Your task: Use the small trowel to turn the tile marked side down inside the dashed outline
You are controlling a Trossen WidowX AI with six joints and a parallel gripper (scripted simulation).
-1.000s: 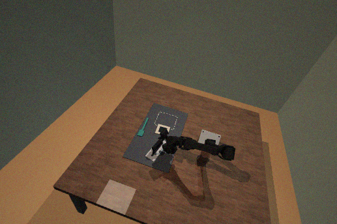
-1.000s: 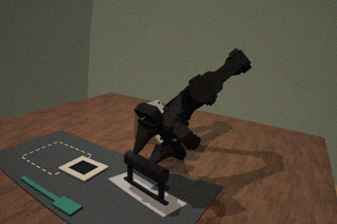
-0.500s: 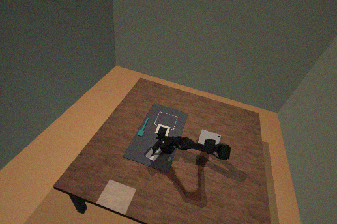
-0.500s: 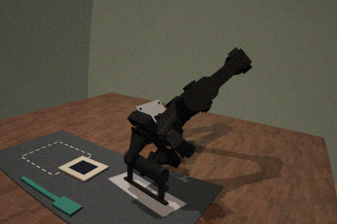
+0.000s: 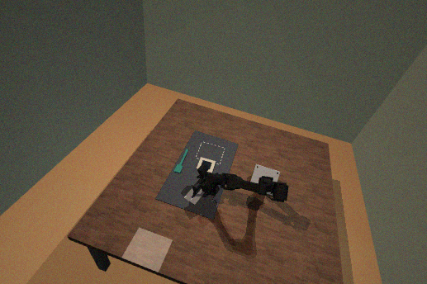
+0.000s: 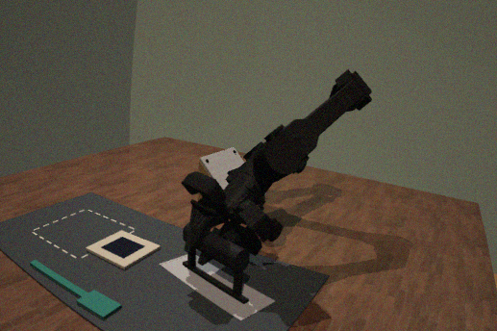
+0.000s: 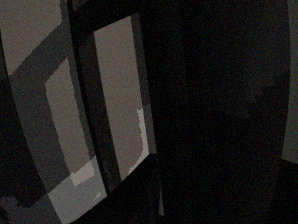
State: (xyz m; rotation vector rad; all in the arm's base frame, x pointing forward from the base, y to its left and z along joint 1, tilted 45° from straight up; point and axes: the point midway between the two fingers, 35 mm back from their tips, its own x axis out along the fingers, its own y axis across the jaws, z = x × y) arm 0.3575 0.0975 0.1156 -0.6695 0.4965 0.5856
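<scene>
Now: the grey mat 140 mm to the right of my gripper tip, 70 mm below it and 20 mm ahead of it. The rest, counted from my gripper tip: green trowel: 160 mm ahead, 120 mm to the right, 40 mm below; tan tile: 170 mm to the right, 40 mm below.
</scene>
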